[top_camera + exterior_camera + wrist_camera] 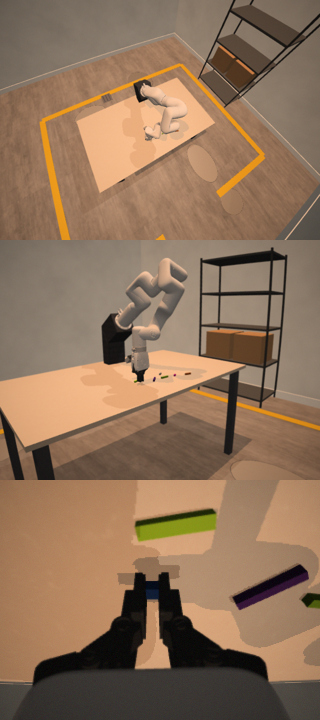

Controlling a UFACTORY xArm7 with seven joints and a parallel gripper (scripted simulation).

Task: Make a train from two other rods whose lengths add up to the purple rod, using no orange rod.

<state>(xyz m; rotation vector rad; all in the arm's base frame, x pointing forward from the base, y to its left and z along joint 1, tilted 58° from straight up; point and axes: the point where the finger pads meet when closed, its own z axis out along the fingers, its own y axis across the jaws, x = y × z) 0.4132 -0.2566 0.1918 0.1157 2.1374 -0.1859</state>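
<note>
Now: the purple rod 40 mm ahead of my hand, 100 mm to the left of it and 30 mm below it. Round my hand: small blue rod (20 mm below); then grey rod (20 mm ahead, 210 mm to the left, 30 mm below); then magenta rod (120 mm ahead, 220 mm to the left, 30 mm below).
</note>
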